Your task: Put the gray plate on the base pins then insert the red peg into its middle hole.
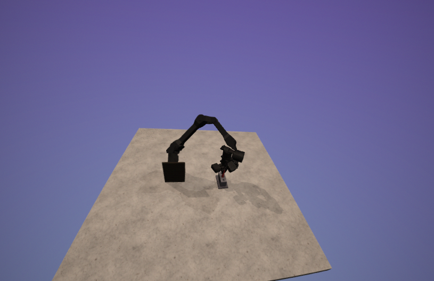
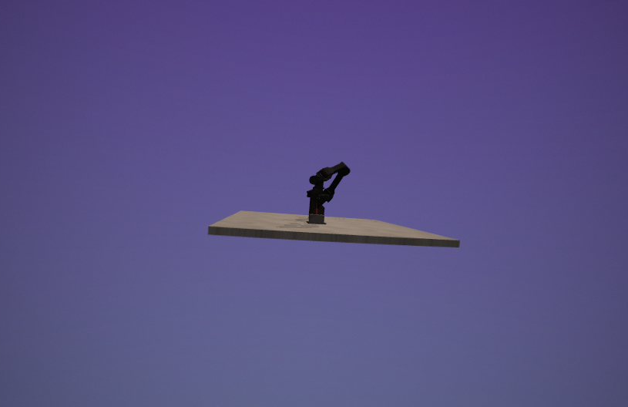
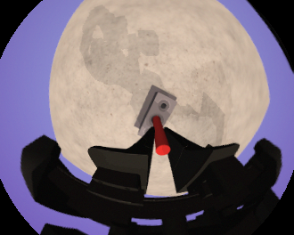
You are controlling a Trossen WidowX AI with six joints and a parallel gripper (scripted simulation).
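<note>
My gripper tip is now right at the red peg. Round my gripper tip: gray plate (5 cm below).
</note>
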